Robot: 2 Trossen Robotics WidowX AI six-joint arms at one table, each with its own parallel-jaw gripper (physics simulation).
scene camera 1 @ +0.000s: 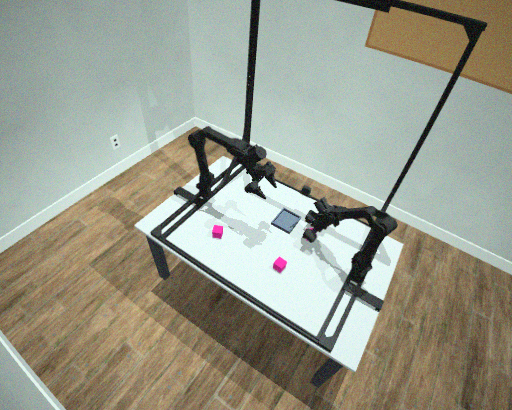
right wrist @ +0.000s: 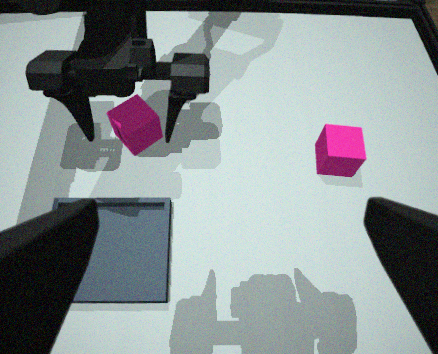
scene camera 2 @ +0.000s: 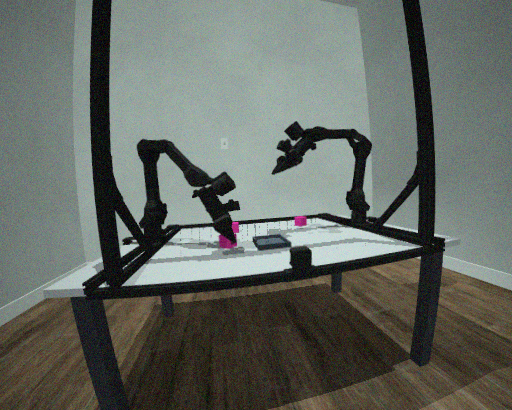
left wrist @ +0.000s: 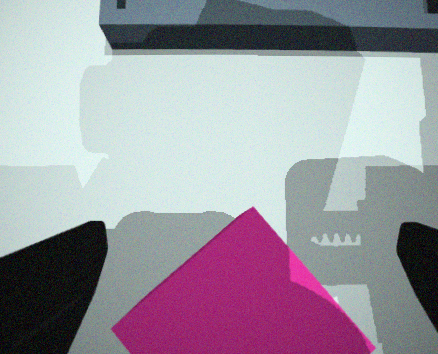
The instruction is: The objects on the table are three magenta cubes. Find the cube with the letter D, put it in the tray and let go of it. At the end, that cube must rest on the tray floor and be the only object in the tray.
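Where they show: left gripper, between the fingertips: [right wrist: 129,140] [scene camera 2: 234,239] [left wrist: 252,236]; right gripper, between the fingertips: [scene camera 1: 271,193] [right wrist: 234,211] [scene camera 2: 274,173]; left arm's base, origin of its link: [scene camera 1: 356,276] [scene camera 2: 154,241]; right arm's base, origin of its link: [scene camera 1: 205,193] [scene camera 2: 359,222].
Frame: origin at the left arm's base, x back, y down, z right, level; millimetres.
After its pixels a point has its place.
Note:
A magenta cube [scene camera 1: 310,230] [scene camera 2: 226,242] @[x -288, y -4, z 123 mm] [left wrist: 245,295] @[x -304, y -26, z 96 mm] [right wrist: 135,122] @[x -306, y -26, z 91 mm] sits between the open fingers of my left gripper [scene camera 2: 233,240] @[x -318, y -5, z 100 mm] [left wrist: 252,236] @[x -318, y -5, z 100 mm] [right wrist: 129,140] @[x -318, y -5, z 100 mm], turned cornerwise, with a gap on each side in the left wrist view. A second magenta cube [scene camera 1: 280,265] @[x -323, y -26, z -172 mm] [scene camera 2: 235,227] @[x -337, y -7, z -133 mm] [right wrist: 341,150] @[x -345, y -26, z -149 mm] and a third [scene camera 1: 217,231] @[x -675, y -26, z -188 mm] [scene camera 2: 300,220] @[x -673, y -11, z -149 mm] stand apart on the table. No letter is readable on any cube. The shallow blue-grey tray [scene camera 1: 286,220] @[x -446, y 13, z 116 mm] [scene camera 2: 271,242] @[x -449, y 13, z 119 mm] [left wrist: 250,38] @[x -390, y 10, z 102 mm] [right wrist: 132,255] @[x -454, y 13, z 88 mm] is empty. My right gripper [scene camera 1: 270,192] @[x -506, y -245, z -1 mm] [scene camera 2: 273,173] @[x -506, y -245, z -1 mm] [right wrist: 234,211] @[x -506, y -245, z -1 mm] is open and empty, high above the table.
The white table [scene camera 1: 250,280] @[x -403, y 19, z -294 mm] [scene camera 2: 190,270] @[x -187, y 19, z 295 mm] carries a black frame [scene camera 1: 252,75] @[x -878, y -578, z 359 mm] [scene camera 2: 100,150] @[x -36, y -280, z 379 mm] with tall posts. A small black block [scene camera 1: 305,190] [scene camera 2: 301,258] @[x -455, y -15, z 383 mm] stands at the table edge near the tray. Arm shadows fall around the tray and cubes.

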